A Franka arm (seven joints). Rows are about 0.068 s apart.
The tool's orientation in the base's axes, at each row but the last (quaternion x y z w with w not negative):
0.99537, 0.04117, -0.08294, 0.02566
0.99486, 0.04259, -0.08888, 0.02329
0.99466, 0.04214, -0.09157, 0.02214
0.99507, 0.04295, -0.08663, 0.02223
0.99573, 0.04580, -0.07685, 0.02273
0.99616, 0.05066, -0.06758, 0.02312
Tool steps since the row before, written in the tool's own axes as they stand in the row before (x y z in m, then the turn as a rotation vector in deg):
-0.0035, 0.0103, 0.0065, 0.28, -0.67, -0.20
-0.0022, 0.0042, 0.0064, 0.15, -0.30, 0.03
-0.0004, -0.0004, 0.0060, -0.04, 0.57, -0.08
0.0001, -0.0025, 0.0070, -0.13, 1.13, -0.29
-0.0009, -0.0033, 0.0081, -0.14, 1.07, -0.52
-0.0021, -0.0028, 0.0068, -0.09, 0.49, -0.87
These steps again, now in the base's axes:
-0.0036, -0.0109, -0.0054, 0.25, 0.70, 0.12
-0.0029, -0.0047, -0.0057, 0.12, 0.31, -0.07
-0.0015, 0.0001, -0.0058, 0.03, -0.57, 0.11
-0.0013, 0.0021, -0.0070, 0.02, -1.12, 0.35
-0.0024, 0.0028, -0.0080, 0.04, -1.05, 0.58
-0.0033, 0.0022, -0.0066, 0.08, -0.45, 0.89

